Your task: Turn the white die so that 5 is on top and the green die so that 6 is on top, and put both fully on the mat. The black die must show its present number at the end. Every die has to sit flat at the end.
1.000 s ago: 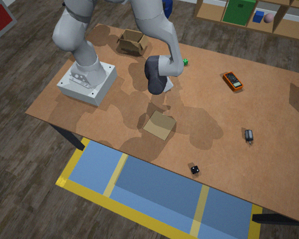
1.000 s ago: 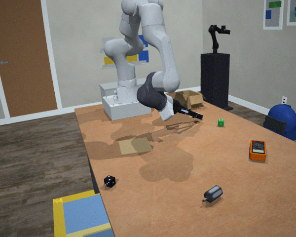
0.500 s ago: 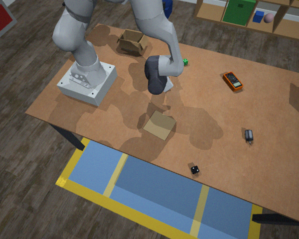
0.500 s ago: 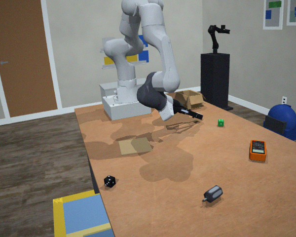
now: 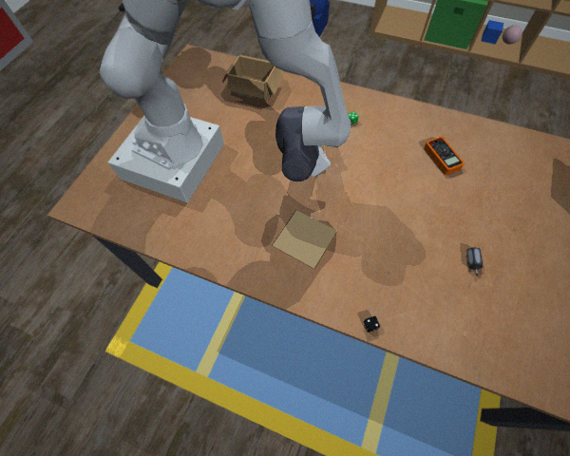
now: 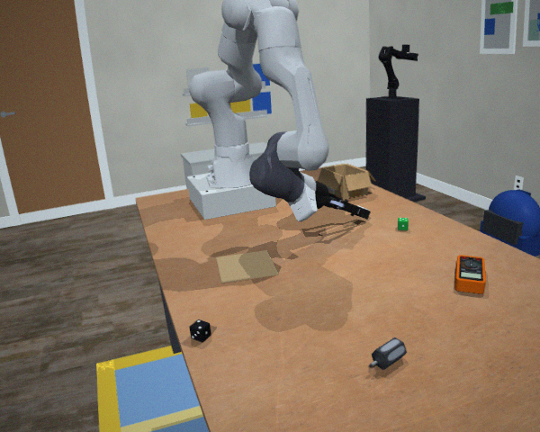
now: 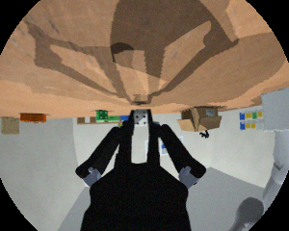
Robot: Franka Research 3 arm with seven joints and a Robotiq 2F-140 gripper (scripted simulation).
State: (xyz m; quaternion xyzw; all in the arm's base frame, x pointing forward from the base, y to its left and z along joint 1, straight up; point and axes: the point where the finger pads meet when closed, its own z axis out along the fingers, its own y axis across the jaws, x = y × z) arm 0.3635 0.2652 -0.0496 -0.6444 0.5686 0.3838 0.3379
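Right now my hand is 110 mm short of the green die, 90 mm to the right of it and 20 mm above it. Also, from my hand: tan mat 410 mm to the right, 100 mm ahead, 40 mm below; cardboard box 280 mm behind, 140 mm to the left, 10 mm above; white die 20 mm to the left, 10 mm below.
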